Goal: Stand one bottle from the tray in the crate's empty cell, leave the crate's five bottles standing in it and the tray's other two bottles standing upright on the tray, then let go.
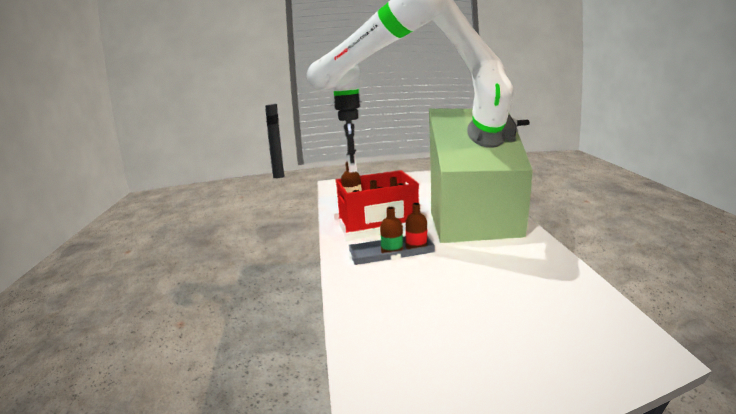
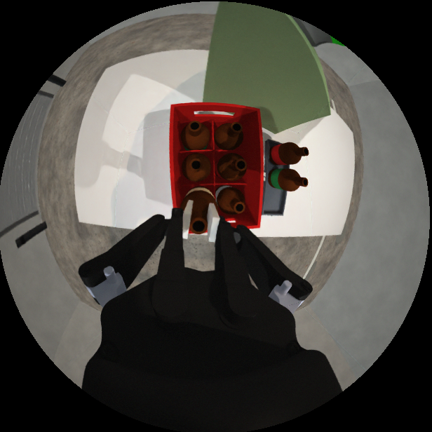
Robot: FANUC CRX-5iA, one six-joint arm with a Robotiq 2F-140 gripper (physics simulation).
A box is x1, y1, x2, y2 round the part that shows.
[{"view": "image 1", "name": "green-labelled bottle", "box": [380, 207, 402, 252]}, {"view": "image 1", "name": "red-labelled bottle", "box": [405, 203, 426, 248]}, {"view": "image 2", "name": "gripper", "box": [78, 200, 341, 431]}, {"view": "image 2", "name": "cream-labelled bottle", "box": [180, 186, 217, 233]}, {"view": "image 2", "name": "white-labelled bottle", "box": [215, 184, 244, 214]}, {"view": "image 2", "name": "red-labelled bottle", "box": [215, 153, 246, 180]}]
